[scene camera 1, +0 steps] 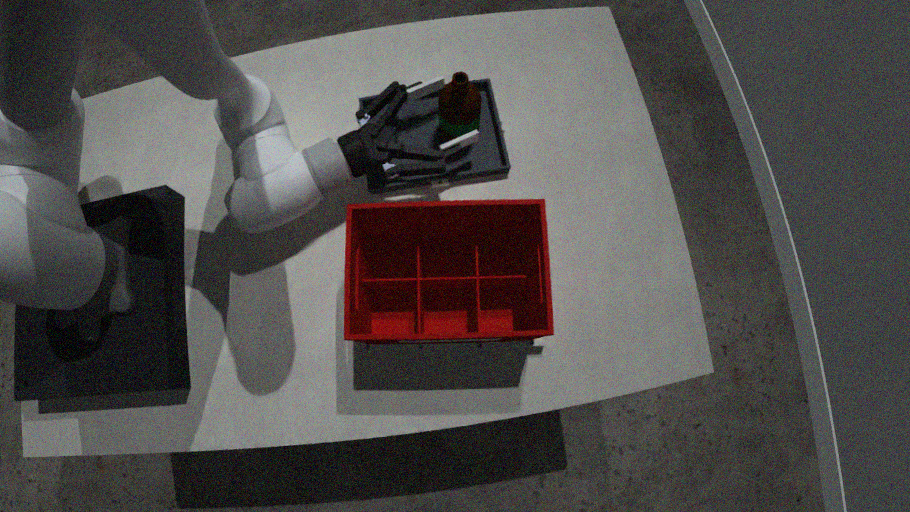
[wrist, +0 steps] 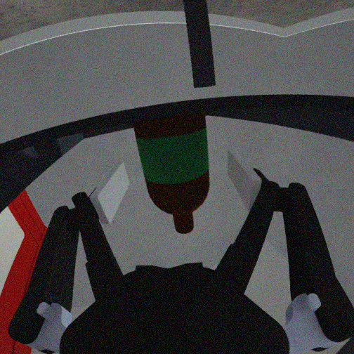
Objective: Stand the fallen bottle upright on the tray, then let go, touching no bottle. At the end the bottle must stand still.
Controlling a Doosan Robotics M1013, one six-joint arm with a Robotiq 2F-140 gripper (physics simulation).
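Where they show: gripper, fingertip midpoint: [scene camera 1: 459,107]; arm's base, link origin: [scene camera 1: 94,273].
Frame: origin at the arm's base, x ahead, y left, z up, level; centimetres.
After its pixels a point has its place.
The brown bottle with a green band [scene camera 1: 459,106] @[x 72.6, y 10.7, z 4.7 cm] [wrist: 172,160] stands upright on the dark grey tray [scene camera 1: 501,146] @[x 79.5, y 6.6, z -5.3 cm], towards its right part. In the wrist view it shows upside down, neck downward, and a dark band cuts off its base. My gripper [scene camera 1: 442,113] [wrist: 178,186] is open and held low, reaching in from the left. Its two pale pads stand on either side of the bottle, with a visible gap on each side in the wrist view. No touch shows there.
A red crate with divided compartments [scene camera 1: 445,204] @[x 66.2, y -7.4, z 10.5 cm] [wrist: 20,285] stands beside the tray, nearer the front. The arm reaches in from the left over the pale table [scene camera 1: 610,254] @[x 93.6, y -16.9, z -7.0 cm]. A black block [scene camera 1: 155,356] @[x 12.4, y -17.7, z 0.0 cm] sits at the table's left, under the arm's base.
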